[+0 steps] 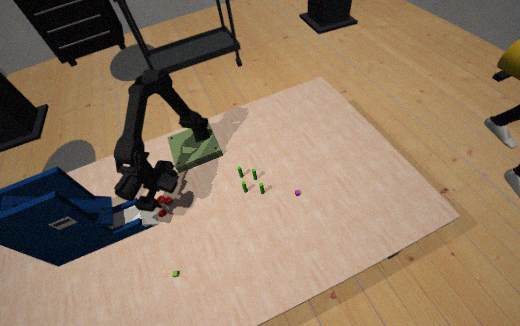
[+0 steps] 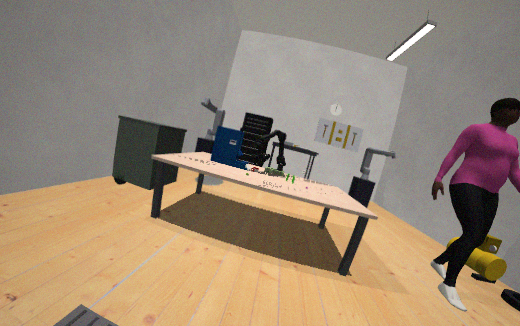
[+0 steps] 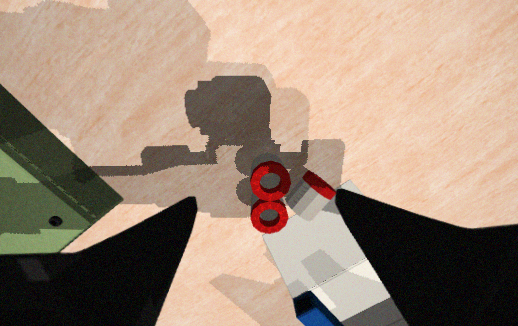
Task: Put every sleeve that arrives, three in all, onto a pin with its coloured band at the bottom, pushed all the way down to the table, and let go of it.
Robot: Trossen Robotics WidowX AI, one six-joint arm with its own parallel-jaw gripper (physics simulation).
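Two pale sleeves stand upright side by side off the chute's end, red bands up: one (image 3: 255, 182) (image 1: 169, 201) farther out, one (image 3: 270, 229) (image 1: 161, 199) nearer the chute. A third sleeve (image 3: 305, 201) (image 1: 162, 213) lies tipped on its side at the chute's lip, its red band facing outward. My gripper (image 3: 267, 199) (image 1: 159, 191) is open and empty above them; the standing sleeves show between its fingers, the tipped one near the right fingertip. Several green pins (image 1: 240, 172) (image 1: 254, 174) (image 1: 244, 187) (image 1: 262, 188) stand bare on the table, right of the gripper.
A blue dispenser (image 1: 30, 220) (image 2: 227, 147) with a white chute (image 3: 340, 245) (image 1: 132, 215) stands at the left. The arm's green base (image 1: 192, 147) (image 3: 25, 245) is behind the sleeves. A magenta cube (image 1: 297, 192) lies right of the pins, a lime block (image 1: 175, 273) toward the front.
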